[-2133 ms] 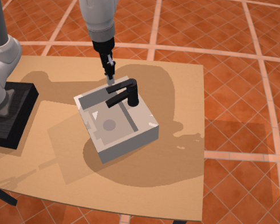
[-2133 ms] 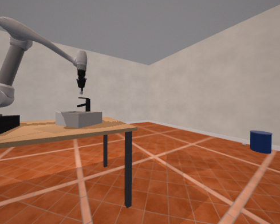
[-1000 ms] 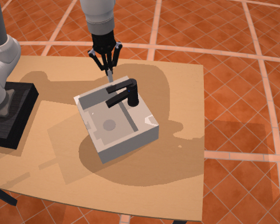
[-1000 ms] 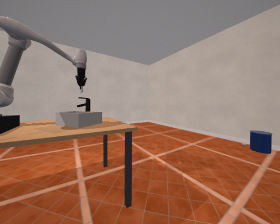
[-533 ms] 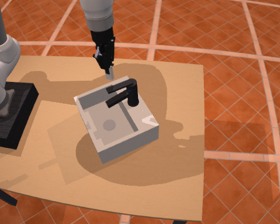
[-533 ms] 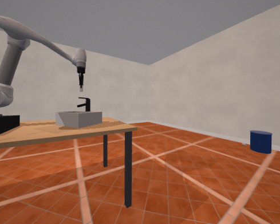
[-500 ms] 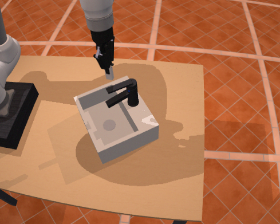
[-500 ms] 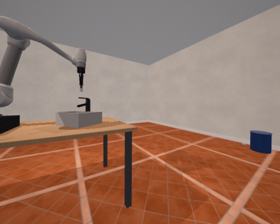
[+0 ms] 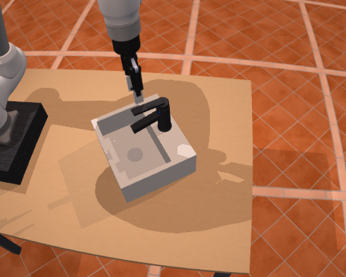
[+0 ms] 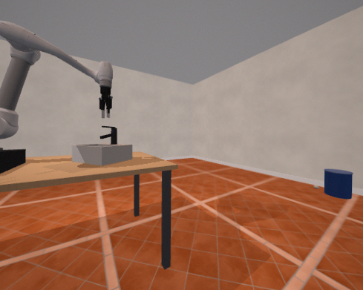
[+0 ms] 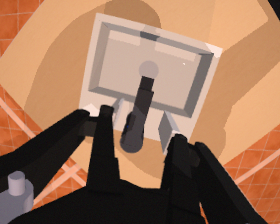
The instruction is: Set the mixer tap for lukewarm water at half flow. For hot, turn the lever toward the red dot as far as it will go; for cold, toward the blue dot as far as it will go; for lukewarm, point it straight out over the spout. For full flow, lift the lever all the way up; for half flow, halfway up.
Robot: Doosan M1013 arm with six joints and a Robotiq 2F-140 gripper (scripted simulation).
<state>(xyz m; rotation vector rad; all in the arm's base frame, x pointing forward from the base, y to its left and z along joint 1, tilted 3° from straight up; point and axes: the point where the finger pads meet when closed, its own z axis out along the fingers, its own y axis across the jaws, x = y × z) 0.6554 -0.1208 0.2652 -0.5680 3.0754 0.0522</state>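
Right now the lever is 10 cm below my hand, 3 cm ahead of it and 1 cm to the left of it. From my hand the other things lie so: black mixer tap: 15 cm below, 6 cm ahead, 2 cm to the left; grey sink basin: 34 cm below, 3 cm behind, 1 cm to the right.
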